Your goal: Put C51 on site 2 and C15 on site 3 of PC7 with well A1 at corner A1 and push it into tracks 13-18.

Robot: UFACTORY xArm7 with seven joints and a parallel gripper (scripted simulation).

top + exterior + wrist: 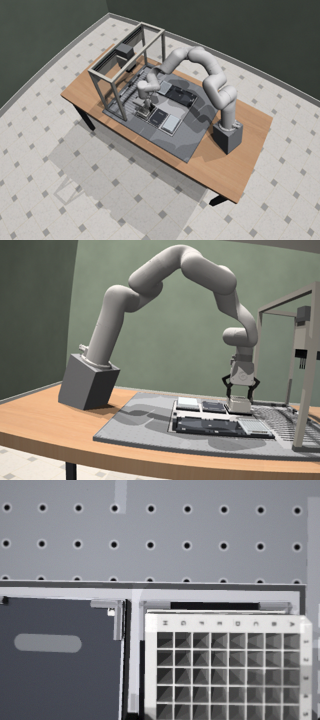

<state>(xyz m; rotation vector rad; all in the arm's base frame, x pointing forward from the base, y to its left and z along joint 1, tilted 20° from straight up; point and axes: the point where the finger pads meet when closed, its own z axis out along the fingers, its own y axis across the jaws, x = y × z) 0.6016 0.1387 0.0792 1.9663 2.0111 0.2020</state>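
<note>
Now: the deep-well block C51 30 mm below my hand. Also, from my hand: nest s3: 60 mm below; nest S2: 110 mm behind, 60 mm below; 384-well plate C16: 220 mm behind, 50 mm below.
</note>
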